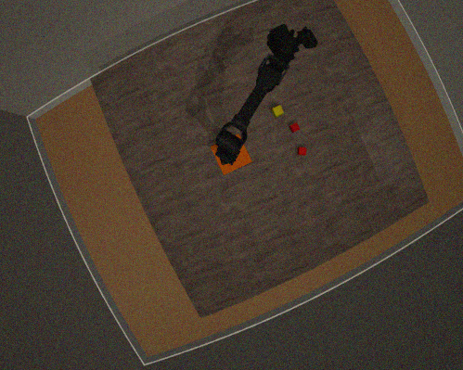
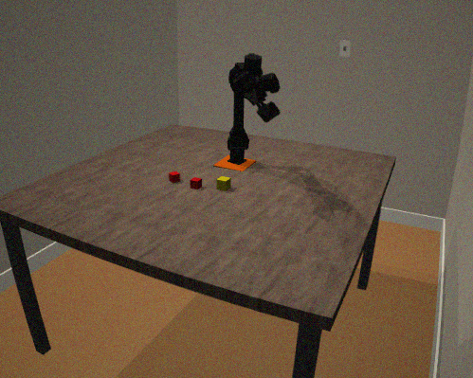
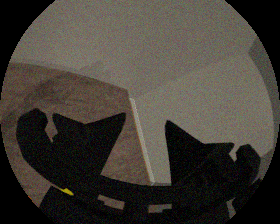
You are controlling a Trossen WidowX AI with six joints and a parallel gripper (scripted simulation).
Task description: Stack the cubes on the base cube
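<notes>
My gripper tip is now 5 cm past the red cube, 42 cm to the left of it and 33 cm above it. Also, from my gripper tip: yellow cube (11 cm behind, 22 cm to the right, 33 cm below).
</notes>
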